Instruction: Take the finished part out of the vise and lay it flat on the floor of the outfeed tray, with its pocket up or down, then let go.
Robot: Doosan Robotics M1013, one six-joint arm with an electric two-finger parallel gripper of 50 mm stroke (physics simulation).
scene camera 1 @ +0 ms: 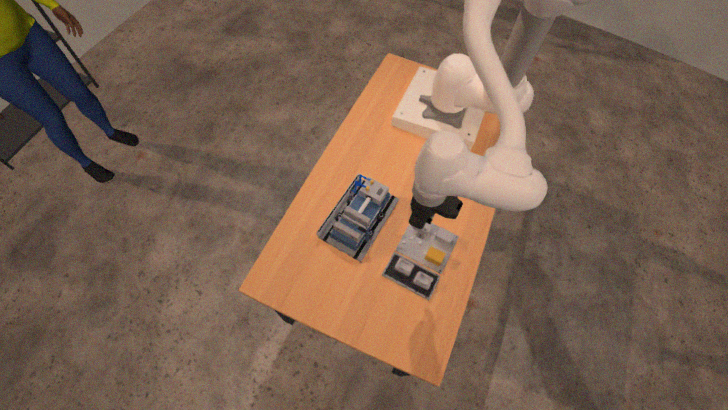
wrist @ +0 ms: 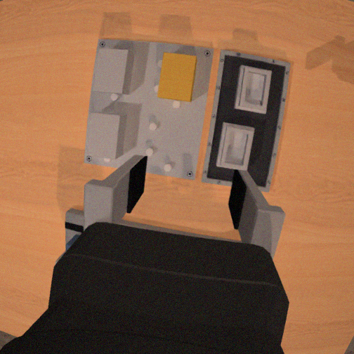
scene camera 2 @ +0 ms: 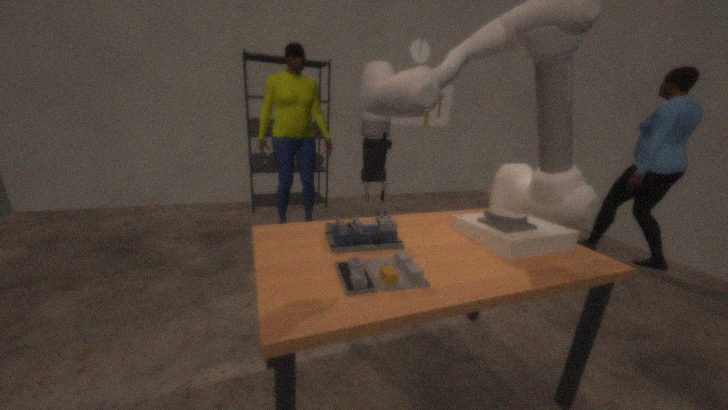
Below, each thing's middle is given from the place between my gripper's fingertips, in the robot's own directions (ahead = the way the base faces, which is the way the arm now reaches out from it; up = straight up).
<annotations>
I see my gripper 230 mm above the yellow block (wrist: 177, 74), 80 mm to the right of it and 30 mm past it.
</annotations>
